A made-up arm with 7 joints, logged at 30 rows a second.
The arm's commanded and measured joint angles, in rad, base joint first. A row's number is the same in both.
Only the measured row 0 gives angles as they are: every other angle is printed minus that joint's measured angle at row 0.
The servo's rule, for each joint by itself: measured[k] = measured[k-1] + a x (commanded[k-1-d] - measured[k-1]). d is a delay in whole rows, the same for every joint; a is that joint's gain. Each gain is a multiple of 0.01, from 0.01 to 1. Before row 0 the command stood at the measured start. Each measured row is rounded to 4 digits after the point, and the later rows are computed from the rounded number. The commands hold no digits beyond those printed.
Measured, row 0: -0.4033, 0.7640, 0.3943, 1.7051, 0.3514, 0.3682, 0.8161
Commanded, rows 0 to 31: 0.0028, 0.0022, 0.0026, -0.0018, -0.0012, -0.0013, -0.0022; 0.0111, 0.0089, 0.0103, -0.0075, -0.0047, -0.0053, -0.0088; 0.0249, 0.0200, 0.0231, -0.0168, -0.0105, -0.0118, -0.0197; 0.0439, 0.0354, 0.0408, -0.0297, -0.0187, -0.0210, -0.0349; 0.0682, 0.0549, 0.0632, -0.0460, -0.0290, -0.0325, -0.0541; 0.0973, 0.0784, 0.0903, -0.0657, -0.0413, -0.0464, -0.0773; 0.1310, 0.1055, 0.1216, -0.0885, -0.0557, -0.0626, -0.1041; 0.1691, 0.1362, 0.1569, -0.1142, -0.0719, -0.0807, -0.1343; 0.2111, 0.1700, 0.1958, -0.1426, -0.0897, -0.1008, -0.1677; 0.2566, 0.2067, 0.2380, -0.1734, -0.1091, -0.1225, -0.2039; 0.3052, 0.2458, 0.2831, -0.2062, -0.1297, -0.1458, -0.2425; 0.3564, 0.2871, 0.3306, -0.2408, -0.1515, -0.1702, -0.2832; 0.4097, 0.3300, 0.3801, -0.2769, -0.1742, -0.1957, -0.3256; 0.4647, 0.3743, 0.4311, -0.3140, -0.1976, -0.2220, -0.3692; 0.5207, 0.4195, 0.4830, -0.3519, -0.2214, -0.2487, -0.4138; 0.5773, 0.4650, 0.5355, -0.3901, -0.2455, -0.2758, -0.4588; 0.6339, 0.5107, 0.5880, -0.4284, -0.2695, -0.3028, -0.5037; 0.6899, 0.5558, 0.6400, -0.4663, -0.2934, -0.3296, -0.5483; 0.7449, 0.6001, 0.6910, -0.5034, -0.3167, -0.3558, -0.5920; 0.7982, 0.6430, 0.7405, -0.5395, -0.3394, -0.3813, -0.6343; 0.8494, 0.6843, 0.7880, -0.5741, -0.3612, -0.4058, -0.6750; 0.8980, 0.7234, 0.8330, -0.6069, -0.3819, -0.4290, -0.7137; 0.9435, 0.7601, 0.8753, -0.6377, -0.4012, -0.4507, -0.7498; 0.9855, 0.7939, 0.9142, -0.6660, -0.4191, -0.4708, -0.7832; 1.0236, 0.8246, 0.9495, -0.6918, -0.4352, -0.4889, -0.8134; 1.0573, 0.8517, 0.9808, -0.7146, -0.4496, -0.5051, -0.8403; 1.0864, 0.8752, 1.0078, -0.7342, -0.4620, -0.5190, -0.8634; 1.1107, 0.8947, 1.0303, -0.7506, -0.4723, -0.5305, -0.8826; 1.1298, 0.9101, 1.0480, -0.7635, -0.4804, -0.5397, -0.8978; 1.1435, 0.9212, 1.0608, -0.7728, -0.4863, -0.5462, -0.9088; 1.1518, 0.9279, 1.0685, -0.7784, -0.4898, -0.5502, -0.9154; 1.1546, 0.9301, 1.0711, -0.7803, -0.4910, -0.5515, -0.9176
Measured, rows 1 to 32: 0.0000, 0.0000, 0.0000, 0.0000, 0.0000, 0.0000, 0.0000; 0.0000, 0.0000, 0.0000, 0.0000, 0.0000, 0.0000, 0.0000; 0.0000, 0.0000, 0.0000, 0.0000, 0.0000, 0.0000, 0.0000; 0.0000, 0.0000, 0.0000, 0.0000, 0.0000, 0.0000, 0.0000; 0.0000, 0.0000, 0.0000, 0.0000, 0.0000, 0.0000, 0.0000; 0.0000, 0.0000, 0.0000, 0.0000, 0.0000, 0.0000, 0.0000; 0.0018, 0.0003, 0.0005, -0.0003, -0.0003, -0.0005, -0.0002; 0.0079, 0.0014, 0.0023, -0.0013, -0.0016, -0.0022, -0.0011; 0.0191, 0.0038, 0.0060, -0.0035, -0.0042, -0.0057, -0.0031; 0.0355, 0.0079, 0.0123, -0.0072, -0.0084, -0.0112, -0.0066; 0.0571, 0.0140, 0.0215, -0.0126, -0.0144, -0.0189, -0.0118; 0.0836, 0.0224, 0.0339, -0.0200, -0.0222, -0.0288, -0.0190; 0.1149, 0.0332, 0.0497, -0.0296, -0.0319, -0.0410, -0.0284; 0.1507, 0.0466, 0.0690, -0.0414, -0.0435, -0.0553, -0.0400; 0.1906, 0.0626, 0.0918, -0.0556, -0.0569, -0.0717, -0.0540; 0.2342, 0.0813, 0.1181, -0.0721, -0.0720, -0.0900, -0.0705; 0.2811, 0.1027, 0.1478, -0.0909, -0.0887, -0.1101, -0.0894; 0.3308, 0.1267, 0.1807, -0.1119, -0.1069, -0.1317, -0.1107; 0.3829, 0.1531, 0.2166, -0.1350, -0.1264, -0.1547, -0.1343; 0.4369, 0.1819, 0.2552, -0.1601, -0.1470, -0.1789, -0.1601; 0.4922, 0.2128, 0.2962, -0.1870, -0.1686, -0.2040, -0.1880; 0.5484, 0.2456, 0.3393, -0.2154, -0.1909, -0.2298, -0.2178; 0.6048, 0.2801, 0.3841, -0.2452, -0.2137, -0.2561, -0.2492; 0.6610, 0.3159, 0.4302, -0.2762, -0.2368, -0.2826, -0.2821; 0.7164, 0.3528, 0.4771, -0.3080, -0.2600, -0.3090, -0.3162; 0.7704, 0.3905, 0.5245, -0.3404, -0.2830, -0.3350, -0.3512; 0.8225, 0.4287, 0.5719, -0.3731, -0.3057, -0.3605, -0.3868; 0.8723, 0.4670, 0.6189, -0.4058, -0.3278, -0.3852, -0.4228; 0.9193, 0.5051, 0.6651, -0.4383, -0.3491, -0.4088, -0.4588; 0.9630, 0.5426, 0.7099, -0.4702, -0.3694, -0.4311, -0.4945; 1.0030, 0.5793, 0.7530, -0.5012, -0.3885, -0.4519, -0.5296; 1.0388, 0.6147, 0.7940, -0.5311, -0.4062, -0.4711, -0.5638
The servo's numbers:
d 6
a 0.66 0.13 0.18 0.14 0.29 0.36 0.11

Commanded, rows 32 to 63: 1.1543, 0.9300, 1.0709, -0.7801, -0.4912, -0.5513, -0.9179; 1.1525, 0.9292, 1.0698, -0.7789, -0.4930, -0.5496, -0.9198; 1.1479, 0.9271, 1.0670, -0.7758, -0.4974, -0.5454, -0.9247; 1.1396, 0.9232, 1.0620, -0.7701, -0.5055, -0.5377, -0.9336; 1.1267, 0.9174, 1.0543, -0.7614, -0.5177, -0.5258, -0.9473; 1.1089, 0.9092, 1.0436, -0.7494, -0.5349, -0.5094, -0.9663; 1.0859, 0.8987, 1.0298, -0.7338, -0.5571, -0.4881, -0.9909; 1.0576, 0.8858, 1.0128, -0.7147, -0.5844, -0.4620, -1.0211; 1.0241, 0.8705, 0.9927, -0.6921, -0.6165, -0.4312, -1.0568; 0.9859, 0.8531, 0.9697, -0.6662, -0.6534, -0.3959, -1.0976; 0.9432, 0.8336, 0.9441, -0.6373, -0.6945, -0.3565, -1.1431; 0.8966, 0.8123, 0.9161, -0.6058, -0.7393, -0.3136, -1.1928; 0.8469, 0.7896, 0.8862, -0.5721, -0.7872, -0.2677, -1.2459; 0.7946, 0.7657, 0.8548, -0.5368, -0.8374, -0.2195, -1.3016; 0.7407, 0.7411, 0.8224, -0.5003, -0.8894, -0.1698, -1.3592; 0.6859, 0.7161, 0.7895, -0.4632, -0.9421, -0.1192, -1.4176; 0.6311, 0.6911, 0.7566, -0.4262, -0.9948, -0.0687, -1.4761; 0.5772, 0.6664, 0.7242, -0.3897, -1.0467, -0.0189, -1.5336; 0.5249, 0.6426, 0.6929, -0.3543, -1.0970, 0.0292, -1.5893; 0.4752, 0.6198, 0.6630, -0.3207, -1.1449, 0.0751, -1.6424; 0.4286, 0.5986, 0.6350, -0.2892, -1.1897, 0.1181, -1.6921; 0.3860, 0.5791, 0.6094, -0.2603, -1.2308, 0.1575, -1.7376; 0.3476, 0.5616, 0.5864, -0.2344, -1.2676, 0.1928, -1.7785; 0.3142, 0.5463, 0.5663, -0.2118, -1.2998, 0.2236, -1.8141; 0.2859, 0.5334, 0.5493, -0.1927, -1.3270, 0.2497, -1.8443; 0.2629, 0.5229, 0.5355, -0.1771, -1.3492, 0.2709, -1.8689; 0.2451, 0.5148, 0.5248, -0.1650, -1.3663, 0.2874, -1.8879; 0.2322, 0.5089, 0.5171, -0.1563, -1.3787, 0.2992, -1.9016; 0.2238, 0.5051, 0.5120, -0.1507, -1.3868, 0.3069, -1.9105; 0.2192, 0.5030, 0.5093, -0.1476, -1.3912, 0.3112, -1.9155; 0.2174, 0.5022, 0.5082, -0.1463, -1.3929, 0.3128, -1.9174; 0.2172, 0.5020, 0.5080, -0.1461, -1.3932, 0.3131, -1.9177
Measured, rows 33 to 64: 1.0702, 0.6486, 0.8325, -0.5595, -0.4224, -0.4883, -0.5968; 1.0969, 0.6806, 0.8681, -0.5863, -0.4369, -0.5035, -0.6282; 1.1186, 0.7104, 0.9005, -0.6111, -0.4495, -0.5165, -0.6579; 1.1350, 0.7378, 0.9294, -0.6337, -0.4602, -0.5272, -0.6855; 1.1461, 0.7625, 0.9544, -0.6540, -0.4688, -0.5355, -0.7108; 1.1517, 0.7843, 0.9754, -0.6717, -0.4752, -0.5413, -0.7335; 1.1534, 0.8032, 0.9926, -0.6869, -0.4798, -0.5449, -0.7538; 1.1528, 0.8196, 1.0065, -0.6998, -0.4836, -0.5466, -0.7721; 1.1496, 0.8336, 1.0174, -0.7104, -0.4876, -0.5462, -0.7889; 1.1430, 0.8452, 1.0254, -0.7188, -0.4928, -0.5431, -0.8048; 1.1322, 0.8546, 1.0306, -0.7248, -0.5000, -0.5369, -0.8205; 1.1168, 0.8617, 1.0329, -0.7282, -0.5101, -0.5270, -0.8365; 1.0964, 0.8665, 1.0323, -0.7290, -0.5237, -0.5130, -0.8535; 1.0708, 0.8690, 1.0288, -0.7270, -0.5413, -0.4946, -0.8719; 1.0400, 0.8692, 1.0223, -0.7221, -0.5631, -0.4718, -0.8922; 1.0043, 0.8671, 1.0128, -0.7143, -0.5893, -0.4445, -0.9148; 0.9640, 0.8627, 1.0004, -0.7035, -0.6198, -0.4128, -0.9399; 0.9195, 0.8561, 0.9852, -0.6898, -0.6545, -0.3771, -0.9677; 0.8716, 0.8475, 0.9674, -0.6733, -0.6930, -0.3377, -0.9983; 0.8208, 0.8369, 0.9471, -0.6542, -0.7349, -0.2951, -1.0317; 0.7679, 0.8244, 0.9247, -0.6327, -0.7797, -0.2500, -1.0677; 0.7138, 0.8103, 0.9004, -0.6090, -0.8268, -0.2029, -1.1062; 0.6592, 0.7948, 0.8745, -0.5834, -0.8755, -0.1546, -1.1469; 0.6051, 0.7781, 0.8474, -0.5563, -0.9251, -0.1057, -1.1894; 0.5522, 0.7605, 0.8196, -0.5280, -0.9750, -0.0571, -1.2334; 0.5014, 0.7422, 0.7914, -0.4990, -1.0243, -0.0095, -1.2784; 0.4534, 0.7235, 0.7632, -0.4696, -1.0723, 0.0364, -1.3239; 0.4089, 0.7047, 0.7355, -0.4403, -1.1183, 0.0800, -1.3694; 0.3684, 0.6861, 0.7087, -0.4115, -1.1616, 0.1206, -1.4144; 0.3326, 0.6679, 0.6831, -0.3835, -1.2017, 0.1577, -1.4584; 0.3018, 0.6504, 0.6590, -0.3568, -1.2380, 0.1908, -1.5008; 0.2761, 0.6338, 0.6368, -0.3316, -1.2702, 0.2196, -1.5413
